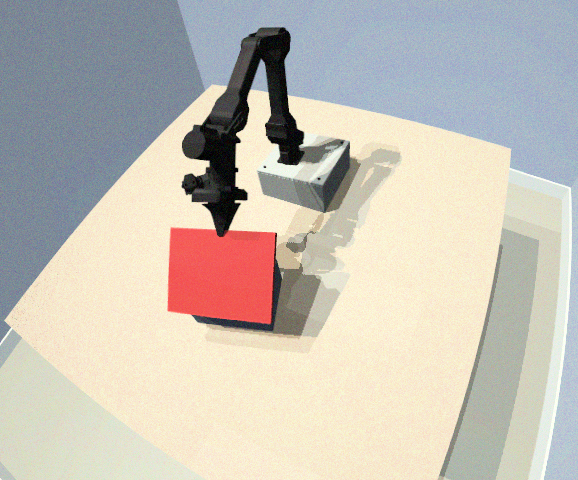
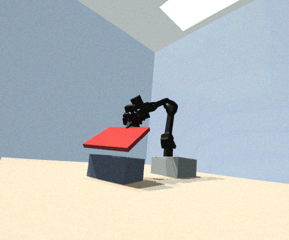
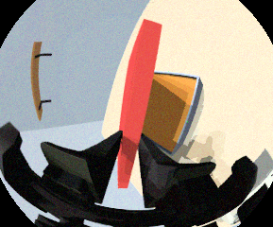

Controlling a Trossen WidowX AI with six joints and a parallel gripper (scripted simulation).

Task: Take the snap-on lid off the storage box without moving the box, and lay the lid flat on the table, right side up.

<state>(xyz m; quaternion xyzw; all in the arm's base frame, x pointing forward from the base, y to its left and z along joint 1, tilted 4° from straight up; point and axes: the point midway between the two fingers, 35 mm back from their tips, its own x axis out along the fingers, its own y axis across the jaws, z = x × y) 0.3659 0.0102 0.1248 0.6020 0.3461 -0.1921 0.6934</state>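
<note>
The red lid is 7 cm ahead of my gripper tip, 4 cm below it and 2 cm to the left of it. From my gripper tip the other things lie so: storage box: 18 cm below, 5 cm ahead, 1 cm to the left.
</note>
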